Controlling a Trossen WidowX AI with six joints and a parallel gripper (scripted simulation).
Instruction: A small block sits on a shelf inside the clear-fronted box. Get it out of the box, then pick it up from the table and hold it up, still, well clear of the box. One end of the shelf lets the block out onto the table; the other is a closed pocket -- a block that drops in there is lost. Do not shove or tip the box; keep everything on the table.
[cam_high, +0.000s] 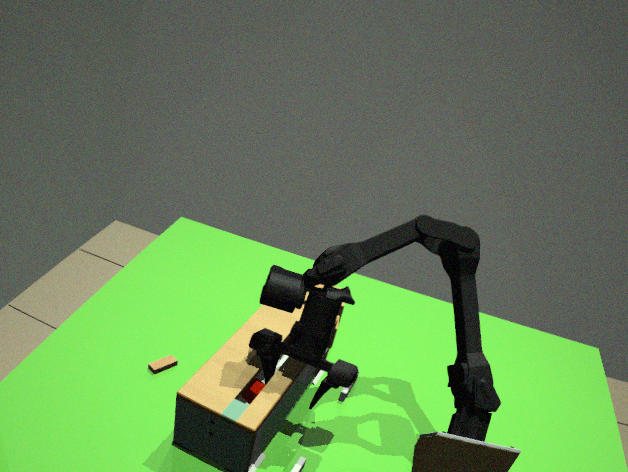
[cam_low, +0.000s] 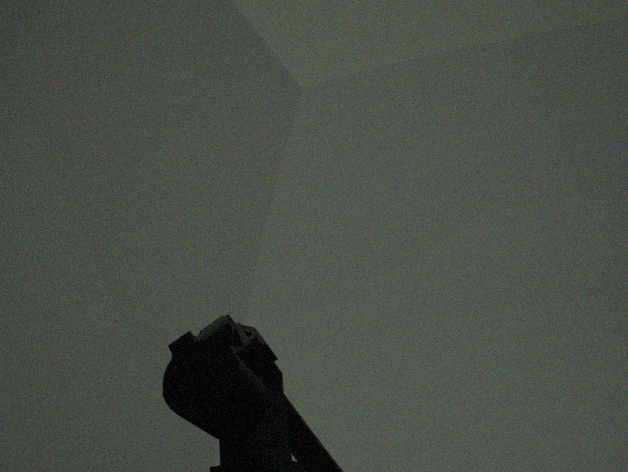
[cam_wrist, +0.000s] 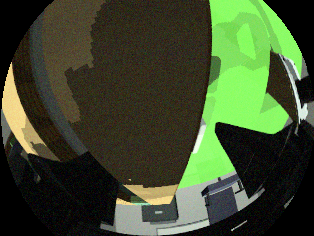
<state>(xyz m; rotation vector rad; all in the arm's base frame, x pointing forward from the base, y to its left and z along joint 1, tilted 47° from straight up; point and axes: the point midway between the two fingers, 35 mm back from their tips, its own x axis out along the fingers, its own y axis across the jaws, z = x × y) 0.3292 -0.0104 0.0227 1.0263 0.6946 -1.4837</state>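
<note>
Now: gripper tip 6 cm short of the red block and 1 cm to the right of it. The rest, counted from my gripper tip: box 3 cm ahead, 5 cm to the right, 2 cm below; tan block 1 cm ahead, 42 cm to the right, 6 cm below.
</note>
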